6 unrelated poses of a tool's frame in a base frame.
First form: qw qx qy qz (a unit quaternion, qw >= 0); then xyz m.
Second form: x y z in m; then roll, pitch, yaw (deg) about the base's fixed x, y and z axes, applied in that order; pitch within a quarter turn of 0, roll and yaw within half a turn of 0. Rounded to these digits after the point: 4 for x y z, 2 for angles.
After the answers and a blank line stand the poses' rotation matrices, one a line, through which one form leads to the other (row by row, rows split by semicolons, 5 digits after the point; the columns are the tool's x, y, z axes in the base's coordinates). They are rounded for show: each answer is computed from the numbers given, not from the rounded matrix.
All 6 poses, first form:
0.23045 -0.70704 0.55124 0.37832 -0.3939 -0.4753 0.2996
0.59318 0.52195 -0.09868 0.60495 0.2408 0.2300 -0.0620
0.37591 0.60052 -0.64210 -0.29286 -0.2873 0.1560 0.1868
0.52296 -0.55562 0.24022 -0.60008 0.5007 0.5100 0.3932
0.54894 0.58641 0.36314 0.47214 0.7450 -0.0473 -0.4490
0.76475 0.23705 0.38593 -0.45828 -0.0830 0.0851 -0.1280
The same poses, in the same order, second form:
-0.3939 -0.4753 0.2996 171.46 52.10 -80.06
0.2408 0.2300 -0.0620 48.92 -48.47 67.98
-0.2873 0.1560 0.1868 123.41 -7.53 -89.78
0.5007 0.5100 0.3932 -72.92 -24.56 -79.59
0.7450 -0.0473 -0.4490 87.19 -8.92 72.90
-0.0830 0.0851 -0.1280 0.86 53.86 -61.43

0.10602 -0.95386 -0.28091; -0.60513 -0.28606 0.74296; -0.78904 0.09122 -0.60754
0.24859 -0.82070 0.51444; 0.61468 -0.27680 -0.73862; 0.74858 0.49983 0.43566
0.00387 -0.55101 -0.83449; -0.99137 0.10721 -0.07539; 0.13101 0.82758 -0.54585
0.16440 0.36069 0.91808; -0.89458 -0.33762 0.29283; 0.41558 -0.86943 0.26716
0.29043 -0.09246 0.95242; 0.94425 -0.13359 -0.30090; 0.15505 0.98671 0.04850
0.28207 0.88391 0.37301; -0.51797 0.46757 -0.71630; -0.80755 0.00884 0.58973

